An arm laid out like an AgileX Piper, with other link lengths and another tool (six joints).
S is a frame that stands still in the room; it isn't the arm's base.
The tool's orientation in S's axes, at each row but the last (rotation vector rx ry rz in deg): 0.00 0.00 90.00; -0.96 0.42 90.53; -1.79 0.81 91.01; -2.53 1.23 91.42; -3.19 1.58 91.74; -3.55 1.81 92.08; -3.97 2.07 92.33; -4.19 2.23 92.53; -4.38 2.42 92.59; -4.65 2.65 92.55
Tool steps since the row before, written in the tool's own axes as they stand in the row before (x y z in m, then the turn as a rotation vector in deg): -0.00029 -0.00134 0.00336 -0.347 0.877 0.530; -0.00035 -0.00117 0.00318 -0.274 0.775 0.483; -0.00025 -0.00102 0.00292 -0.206 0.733 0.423; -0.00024 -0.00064 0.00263 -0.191 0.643 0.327; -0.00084 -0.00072 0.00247 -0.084 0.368 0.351; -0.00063 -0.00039 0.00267 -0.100 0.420 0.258; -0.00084 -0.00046 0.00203 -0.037 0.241 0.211; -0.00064 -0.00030 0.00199 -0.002 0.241 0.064; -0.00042 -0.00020 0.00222 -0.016 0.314 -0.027; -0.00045 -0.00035 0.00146 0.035 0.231 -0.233
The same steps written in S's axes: 0.00134 -0.00029 0.00336 -0.877 -0.347 0.530; 0.00115 -0.00029 0.00319 -0.775 -0.274 0.483; 0.00099 -0.00015 0.00294 -0.734 -0.207 0.421; 0.00061 -0.00011 0.00265 -0.643 -0.194 0.326; 0.00070 -0.00069 0.00252 -0.372 -0.077 0.349; 0.00036 -0.00046 0.00271 -0.421 -0.100 0.256; 0.00045 -0.00068 0.00209 -0.244 -0.033 0.208; 0.00028 -0.00048 0.00204 -0.242 -0.008 0.059; 0.00017 -0.00024 0.00225 -0.312 -0.033 -0.032; 0.00033 -0.00032 0.00150 -0.227 0.006 -0.240
